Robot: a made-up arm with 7 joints. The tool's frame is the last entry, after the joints. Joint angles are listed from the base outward.
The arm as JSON. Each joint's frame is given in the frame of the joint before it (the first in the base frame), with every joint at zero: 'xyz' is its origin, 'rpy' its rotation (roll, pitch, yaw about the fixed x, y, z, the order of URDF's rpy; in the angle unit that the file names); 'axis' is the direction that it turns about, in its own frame. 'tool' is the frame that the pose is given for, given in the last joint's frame.
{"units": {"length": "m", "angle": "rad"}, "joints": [
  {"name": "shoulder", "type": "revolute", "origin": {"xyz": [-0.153, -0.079, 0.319], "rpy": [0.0, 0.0, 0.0]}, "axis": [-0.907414, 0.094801, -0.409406]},
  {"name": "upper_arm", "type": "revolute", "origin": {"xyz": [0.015, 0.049, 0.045], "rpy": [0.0, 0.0, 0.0]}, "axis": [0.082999, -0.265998, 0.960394]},
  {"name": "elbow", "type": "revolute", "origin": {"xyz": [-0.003, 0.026, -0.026], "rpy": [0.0, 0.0, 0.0]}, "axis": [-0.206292, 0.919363, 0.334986]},
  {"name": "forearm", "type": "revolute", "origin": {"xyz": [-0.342, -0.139, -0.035], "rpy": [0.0, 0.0, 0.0]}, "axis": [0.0, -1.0, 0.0]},
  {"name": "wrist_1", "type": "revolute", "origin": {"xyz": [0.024, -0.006, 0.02], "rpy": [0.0, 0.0, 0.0]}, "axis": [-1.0, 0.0, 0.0]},
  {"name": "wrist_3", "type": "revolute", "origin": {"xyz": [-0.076, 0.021, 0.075], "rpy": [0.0, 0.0, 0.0]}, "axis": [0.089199, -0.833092, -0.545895]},
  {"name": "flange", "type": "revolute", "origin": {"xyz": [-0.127, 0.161, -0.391], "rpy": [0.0, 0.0, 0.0]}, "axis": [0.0, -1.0, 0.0]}
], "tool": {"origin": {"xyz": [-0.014, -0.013, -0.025], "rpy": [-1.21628, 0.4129, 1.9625]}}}
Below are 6 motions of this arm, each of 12 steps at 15 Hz.
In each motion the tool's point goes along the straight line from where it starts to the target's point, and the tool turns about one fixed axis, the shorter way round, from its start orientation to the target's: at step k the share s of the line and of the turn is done. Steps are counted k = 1, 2, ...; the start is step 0. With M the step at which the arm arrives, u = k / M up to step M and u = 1 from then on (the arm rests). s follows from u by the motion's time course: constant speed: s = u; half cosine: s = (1 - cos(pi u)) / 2; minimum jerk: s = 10 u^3 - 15 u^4 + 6 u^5.
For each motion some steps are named. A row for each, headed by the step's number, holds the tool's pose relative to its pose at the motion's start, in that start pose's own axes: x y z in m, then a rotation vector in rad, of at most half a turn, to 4 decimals.
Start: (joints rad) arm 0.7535 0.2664 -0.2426 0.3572 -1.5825 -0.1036 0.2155
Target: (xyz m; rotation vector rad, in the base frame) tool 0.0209 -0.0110 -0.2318 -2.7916 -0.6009 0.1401
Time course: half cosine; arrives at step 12
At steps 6, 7, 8, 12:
6: -0.3420 0.2133 -0.1327 -0.3259 0.5323 0.7991
7: -0.4305 0.2685 -0.1671 -0.4103 0.6700 1.0059
8: -0.5130 0.3200 -0.1991 -0.4889 0.7984 1.1987
12: -0.6841 0.4267 -0.2655 -0.6519 1.0645 1.5982

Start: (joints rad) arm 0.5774 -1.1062 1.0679 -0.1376 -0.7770 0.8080 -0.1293
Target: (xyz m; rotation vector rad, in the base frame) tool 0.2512 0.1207 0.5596 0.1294 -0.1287 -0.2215
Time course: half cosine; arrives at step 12
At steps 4, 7, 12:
4: 0.0309 -0.1023 0.0335 0.2620 -0.1249 -0.1126
7: 0.0778 -0.2577 0.0844 0.6597 -0.3144 -0.2835
12: 0.1236 -0.4094 0.1340 1.0482 -0.4995 -0.4504

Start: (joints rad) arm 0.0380 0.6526 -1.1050 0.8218 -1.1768 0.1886 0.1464
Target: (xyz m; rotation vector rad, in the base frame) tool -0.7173 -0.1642 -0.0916 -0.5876 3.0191 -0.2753
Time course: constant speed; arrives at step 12
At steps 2, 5, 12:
2: 0.0021 -0.0847 -0.0362 0.1112 0.0399 -0.1542
5: 0.0053 -0.2116 -0.0905 0.2781 0.0997 -0.3856
12: 0.0126 -0.5079 -0.2173 0.6674 0.2393 -0.9254

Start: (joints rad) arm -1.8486 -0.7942 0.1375 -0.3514 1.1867 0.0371 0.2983
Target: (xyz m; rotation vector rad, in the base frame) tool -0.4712 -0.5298 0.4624 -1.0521 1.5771 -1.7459
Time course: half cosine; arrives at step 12
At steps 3, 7, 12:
3: -0.0582 -0.0529 0.0127 -0.0011 -0.1922 -0.0321
7: -0.2500 -0.2276 0.0546 -0.0046 -0.8262 -0.1378
12: -0.3972 -0.3615 0.0867 -0.0073 -1.3126 -0.2190

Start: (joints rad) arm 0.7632 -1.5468 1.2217 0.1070 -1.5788 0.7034 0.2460
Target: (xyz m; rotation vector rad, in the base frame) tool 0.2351 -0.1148 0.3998 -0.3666 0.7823 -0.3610
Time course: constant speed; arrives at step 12
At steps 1, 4, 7, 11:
1: 0.0083 0.0076 -0.0048 0.0369 0.0190 0.0783
4: 0.0330 0.0304 -0.0191 0.1477 0.0759 0.3134
7: 0.0578 0.0533 -0.0334 0.2584 0.1328 0.5484
11: 0.0908 0.0837 -0.0525 0.4061 0.2087 0.8618

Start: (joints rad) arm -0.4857 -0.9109 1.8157 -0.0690 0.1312 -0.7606 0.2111
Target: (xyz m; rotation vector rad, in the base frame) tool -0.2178 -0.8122 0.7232 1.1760 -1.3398 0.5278
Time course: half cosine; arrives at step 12
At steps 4, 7, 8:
4: -0.0628 0.0646 0.0031 -0.3457 -0.0929 -0.0020
7: -0.1582 0.1626 0.0077 -0.8704 -0.2338 -0.0052
8: -0.1885 0.1937 0.0092 -1.0372 -0.2786 -0.0061

